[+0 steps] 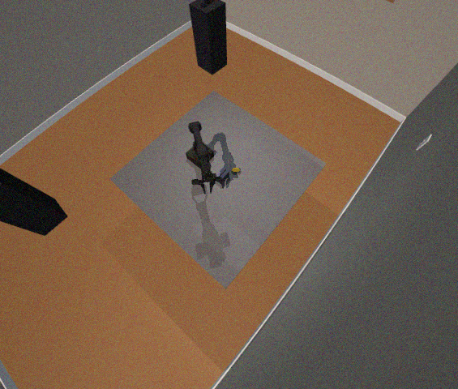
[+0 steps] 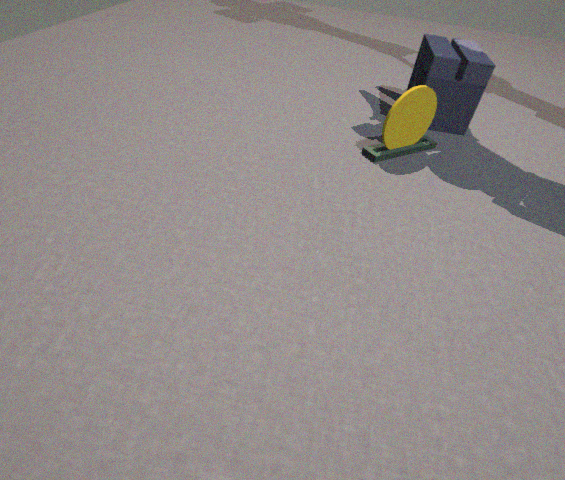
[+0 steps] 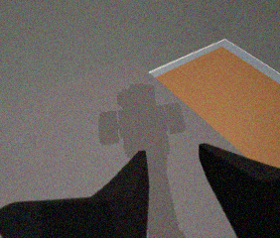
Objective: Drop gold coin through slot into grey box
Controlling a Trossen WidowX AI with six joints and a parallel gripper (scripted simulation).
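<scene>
My gripper tip is 37 cm to the right of the gold coin, 30 cm above it and 10 cm past it.
</scene>
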